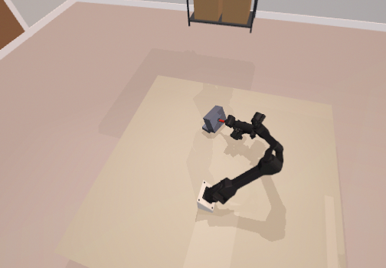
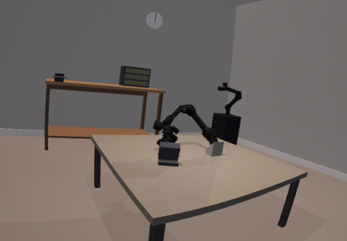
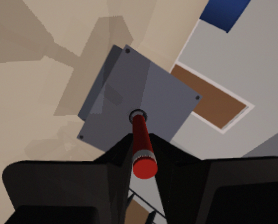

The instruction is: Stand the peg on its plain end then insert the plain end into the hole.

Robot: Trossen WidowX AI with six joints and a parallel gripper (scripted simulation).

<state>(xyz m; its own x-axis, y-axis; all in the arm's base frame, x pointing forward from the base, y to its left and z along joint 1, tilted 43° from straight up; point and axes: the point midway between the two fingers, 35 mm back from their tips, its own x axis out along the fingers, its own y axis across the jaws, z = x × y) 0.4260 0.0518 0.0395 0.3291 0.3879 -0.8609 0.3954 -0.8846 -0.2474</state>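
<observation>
The red peg is 10 mm behind my gripper tip, 10 mm to the right of it and 10 mm above it. From my gripper tip the other things lie so: grey sloped panel 20 mm ahead, 70 mm to the left, 30 mm below.
</observation>
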